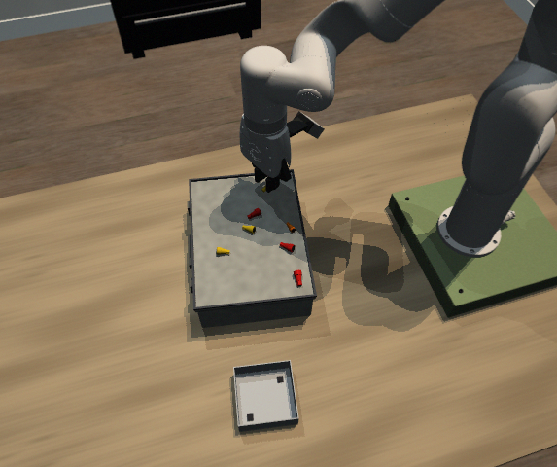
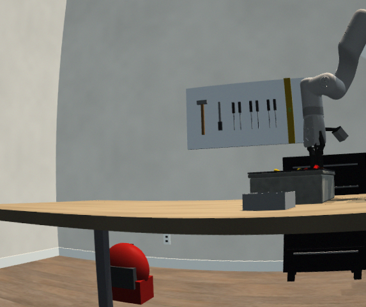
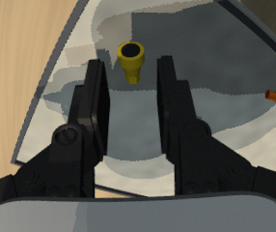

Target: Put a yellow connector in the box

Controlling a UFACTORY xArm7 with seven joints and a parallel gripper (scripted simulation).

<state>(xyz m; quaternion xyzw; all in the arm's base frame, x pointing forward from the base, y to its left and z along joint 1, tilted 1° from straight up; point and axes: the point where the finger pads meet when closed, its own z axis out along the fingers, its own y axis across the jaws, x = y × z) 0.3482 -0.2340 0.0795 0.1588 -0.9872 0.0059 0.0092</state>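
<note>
The steel junction box is 160 mm ahead of my hand, 370 mm to the left of it and 130 mm below it. The rest, counted from my hand: tool case: 80 mm ahead, 90 mm to the left, 60 mm below; then orange connector: 110 mm to the left, 30 mm below.
</note>
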